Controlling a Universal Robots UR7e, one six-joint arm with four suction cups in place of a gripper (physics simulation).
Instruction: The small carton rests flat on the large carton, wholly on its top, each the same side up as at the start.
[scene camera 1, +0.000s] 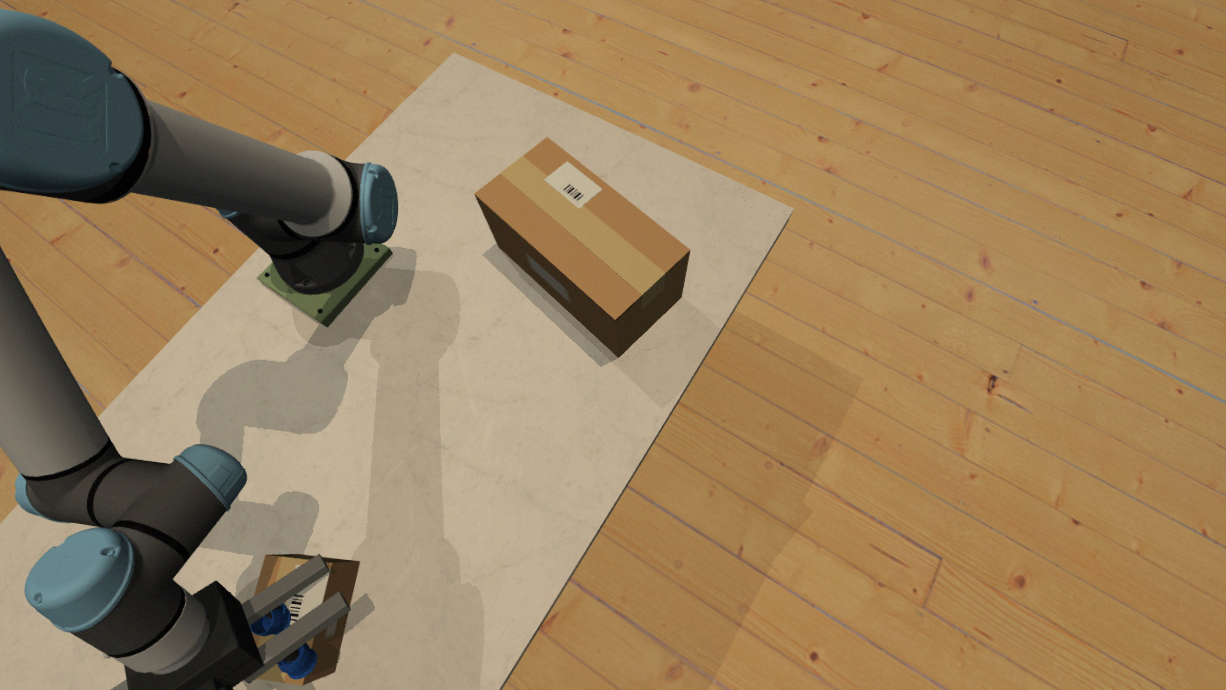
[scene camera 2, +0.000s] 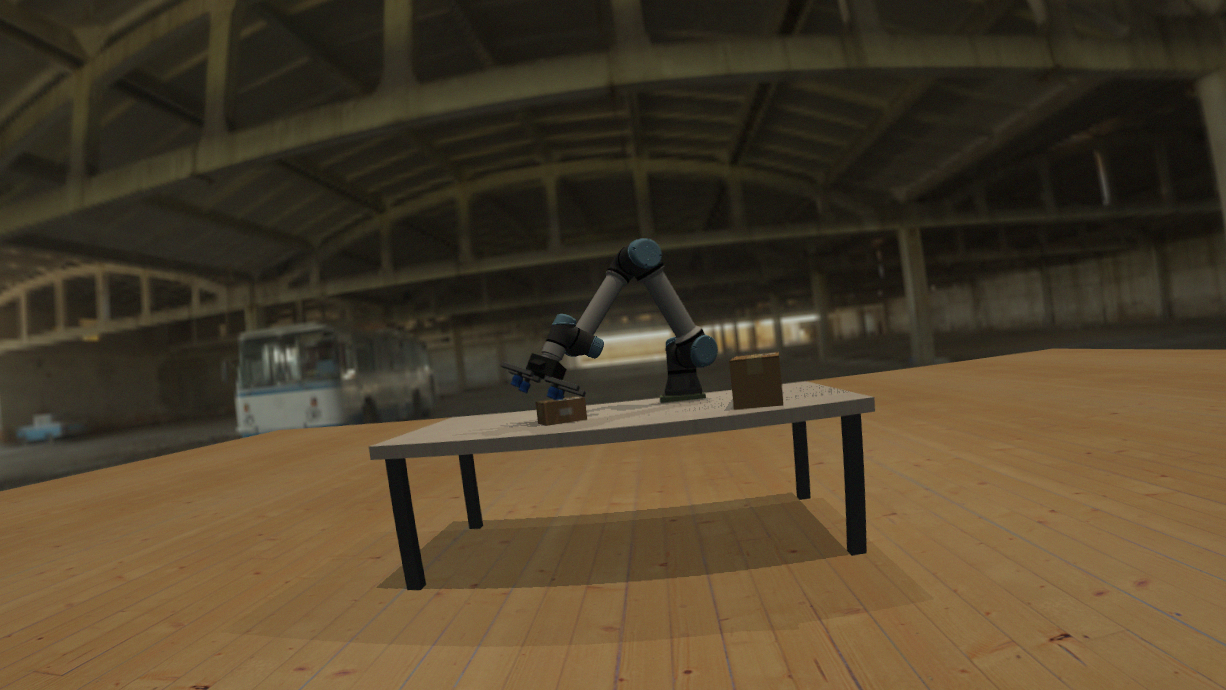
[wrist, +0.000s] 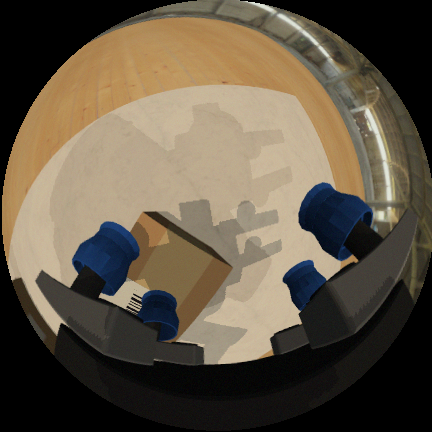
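Pixels of known places: end effector, tool point: (scene camera 2: 536, 394) (wrist: 223, 267); arm's base, origin of the base link: (scene camera 1: 323, 258) (scene camera 2: 683, 394).
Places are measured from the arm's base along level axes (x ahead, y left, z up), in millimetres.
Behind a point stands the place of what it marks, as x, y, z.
The small carton (scene camera 1: 343, 578) {480, -274, 20} (scene camera 2: 561, 413) {522, -326, 17} (wrist: 180, 265) {505, -385, 60} stands flat on the table near its front, with tape and a barcode label on top. My gripper (scene camera 1: 285, 639) (scene camera 2: 537, 387) {503, -415, 86} (wrist: 222, 265) {503, -415, 86} is tilted above it. One pair of blue cups is over the carton. The nearer cup of that pair is slightly bent and appears to lie against the top, so the gripper is shut on the small carton. The other pair hangs beside it in the air. The large carton (scene camera 1: 557, 231) {357, 280, 137} (scene camera 2: 756, 381) {521, 314, 65} stands farther off, flat, label and tape up. The exact contact is partly hidden.
The arm's green base plate (scene camera 1: 327, 317) {108, -62, 1} is bolted to the table (scene camera 1: 531, 480) {562, 2, -16} (scene camera 2: 480, 437) {755, -510, -16}, between the two cartons along its length. The large carton stands close to a table edge. The wooden floor (scene camera 1: 943, 257) lies beyond the edge.
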